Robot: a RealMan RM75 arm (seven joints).
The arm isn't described. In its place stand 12 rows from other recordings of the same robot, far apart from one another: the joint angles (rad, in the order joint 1, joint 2, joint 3, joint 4, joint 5, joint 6, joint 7), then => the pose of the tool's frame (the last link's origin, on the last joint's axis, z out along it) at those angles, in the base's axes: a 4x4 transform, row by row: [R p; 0 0 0 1], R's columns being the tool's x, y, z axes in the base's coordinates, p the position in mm.
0.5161 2.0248 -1.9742 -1.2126 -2.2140 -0.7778 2.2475 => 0.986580 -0.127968 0.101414 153.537; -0.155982 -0.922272 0.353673 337.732; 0.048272 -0.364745 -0.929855 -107.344; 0 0 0 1
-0.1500 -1.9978 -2.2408 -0.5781 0.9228 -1.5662 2.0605 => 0.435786 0.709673 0.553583 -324.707; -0.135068 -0.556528 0.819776 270.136; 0.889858 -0.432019 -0.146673 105.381; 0 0 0 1
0.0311 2.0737 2.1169 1.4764 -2.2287 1.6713 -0.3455 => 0.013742 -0.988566 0.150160 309.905; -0.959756 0.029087 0.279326 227.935; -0.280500 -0.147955 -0.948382 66.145; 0 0 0 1
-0.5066 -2.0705 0.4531 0.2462 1.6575 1.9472 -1.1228 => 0.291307 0.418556 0.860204 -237.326; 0.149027 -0.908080 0.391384 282.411; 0.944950 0.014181 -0.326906 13.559; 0 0 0 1
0.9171 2.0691 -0.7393 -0.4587 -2.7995 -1.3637 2.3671 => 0.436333 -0.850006 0.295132 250.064; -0.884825 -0.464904 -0.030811 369.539; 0.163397 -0.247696 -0.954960 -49.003; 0 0 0 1
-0.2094 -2.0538 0.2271 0.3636 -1.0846 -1.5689 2.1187 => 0.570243 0.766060 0.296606 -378.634; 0.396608 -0.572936 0.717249 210.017; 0.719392 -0.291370 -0.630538 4.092; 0 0 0 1
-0.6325 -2.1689 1.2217 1.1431 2.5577 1.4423 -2.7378 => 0.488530 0.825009 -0.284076 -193.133; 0.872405 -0.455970 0.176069 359.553; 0.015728 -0.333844 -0.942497 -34.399; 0 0 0 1
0.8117 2.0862 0.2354 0.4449 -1.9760 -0.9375 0.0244 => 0.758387 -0.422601 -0.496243 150.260; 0.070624 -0.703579 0.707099 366.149; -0.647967 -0.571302 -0.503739 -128.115; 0 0 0 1
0.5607 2.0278 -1.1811 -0.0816 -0.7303 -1.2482 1.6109 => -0.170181 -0.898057 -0.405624 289.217; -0.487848 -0.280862 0.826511 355.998; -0.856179 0.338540 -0.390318 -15.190; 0 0 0 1
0.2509 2.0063 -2.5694 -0.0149 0.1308 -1.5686 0.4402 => 0.756380 -0.440820 -0.483288 338.164; -0.135534 -0.828403 0.543488 184.520; -0.639938 -0.345582 -0.686333 -57.297; 0 0 0 1
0.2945 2.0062 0.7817 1.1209 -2.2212 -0.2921 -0.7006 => 0.922064 -0.320123 -0.217529 177.197; -0.023138 -0.606625 0.794651 316.893; -0.386345 -0.727686 -0.566754 -109.293; 0 0 0 1
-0.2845 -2.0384 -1.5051 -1.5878 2.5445 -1.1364 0.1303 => 0.593967 0.749634 -0.291979 -193.548; 0.762559 -0.408978 0.501240 334.775; 0.256334 -0.520371 -0.814559 -2.883; 0 0 0 1
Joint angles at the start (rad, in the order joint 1, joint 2, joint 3, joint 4, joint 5, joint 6, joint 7): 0.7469, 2.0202, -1.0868, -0.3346, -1.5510, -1.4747, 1.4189
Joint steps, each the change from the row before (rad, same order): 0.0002, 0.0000, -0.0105, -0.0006, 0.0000, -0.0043, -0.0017; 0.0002, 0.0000, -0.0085, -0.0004, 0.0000, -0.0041, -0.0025; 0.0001, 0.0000, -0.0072, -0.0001, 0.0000, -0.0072, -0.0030; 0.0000, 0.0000, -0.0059, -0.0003, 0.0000, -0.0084, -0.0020; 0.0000, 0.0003, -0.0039, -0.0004, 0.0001, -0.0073, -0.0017; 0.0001, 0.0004, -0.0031, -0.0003, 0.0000, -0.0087, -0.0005; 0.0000, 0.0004, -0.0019, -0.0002, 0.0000, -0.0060, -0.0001; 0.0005, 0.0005, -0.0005, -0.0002, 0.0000, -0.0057, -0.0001; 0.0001, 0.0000, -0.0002, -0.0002, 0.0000, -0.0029, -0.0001; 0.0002, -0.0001, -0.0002, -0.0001, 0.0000, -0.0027, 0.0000
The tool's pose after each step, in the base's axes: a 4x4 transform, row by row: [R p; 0 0 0 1], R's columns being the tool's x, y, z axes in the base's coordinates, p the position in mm. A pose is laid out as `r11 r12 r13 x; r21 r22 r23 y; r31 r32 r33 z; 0 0 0 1`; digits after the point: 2 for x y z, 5 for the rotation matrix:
0.71237 -0.42248 -0.56039 187.78; -0.40813 -0.89898 0.15893 355.35; -0.57093 0.11549 -0.81284 -45.54; 0 0 0 1
0.71775 -0.41525 -0.55893 187.52; -0.40582 -0.90176 0.14880 354.03; -0.56581 0.12002 -0.81576 -46.39; 0 0 0 1
0.72218 -0.40667 -0.55953 187.10; -0.40322 -0.90477 0.13715 352.42; -0.56202 0.12656 -0.81738 -47.01; 0 0 0 1
0.72540 -0.39850 -0.56124 186.57; -0.40129 -0.90731 0.12556 350.81; -0.55925 0.13414 -0.81807 -47.41; 0 0 0 1
0.72738 -0.39170 -0.56346 186.00; -0.39955 -0.90930 0.11632 349.51; -0.55792 0.14052 -0.81791 -47.69; 0 0 0 1
0.72836 -0.38518 -0.56669 185.29; -0.39890 -0.91080 0.10637 348.10; -0.55711 0.14858 -0.81704 -47.88; 0 0 0 1
0.72873 -0.38097 -0.56905 184.79; -0.39878 -0.91162 0.09965 347.11; -0.55672 0.15431 -0.81624 -48.02; 0 0 0 1
0.72856 -0.37688 -0.57198 184.09; -0.39826 -0.91245 0.09393 346.39; -0.55731 0.15936 -0.81487 -48.04; 0 0 0 1
0.72854 -0.37487 -0.57333 183.83; -0.39788 -0.91288 0.09130 346.06; -0.55761 0.16160 -0.81422 -47.93; 0 0 0 1
0.72854 -0.37304 -0.57452 183.58; -0.39758 -0.91326 0.08882 345.78; -0.55782 0.16370 -0.81366 -47.81; 0 0 0 1

